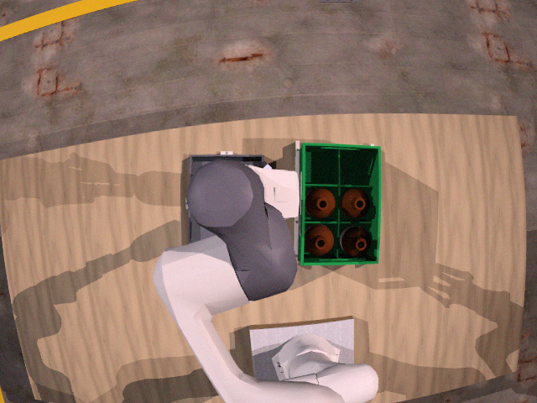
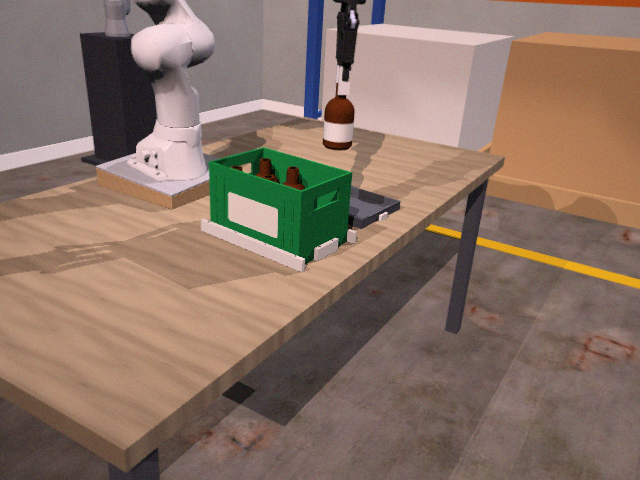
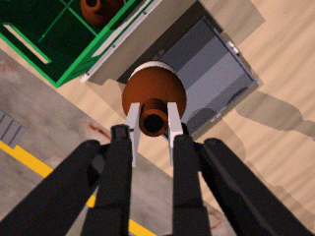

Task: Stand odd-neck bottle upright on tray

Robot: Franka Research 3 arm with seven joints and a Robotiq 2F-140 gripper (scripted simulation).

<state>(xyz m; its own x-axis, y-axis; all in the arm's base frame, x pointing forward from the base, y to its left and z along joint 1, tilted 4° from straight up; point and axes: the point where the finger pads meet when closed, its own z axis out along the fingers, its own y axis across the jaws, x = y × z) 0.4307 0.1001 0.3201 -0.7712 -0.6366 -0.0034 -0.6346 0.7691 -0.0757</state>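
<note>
Right now the brown bottle is 90 mm below my hand. Also, from my hand: dark grey tray (10 mm behind, 80 mm to the left, 340 mm below); then green crate (40 mm behind, 200 mm to the right, 270 mm below).
</note>
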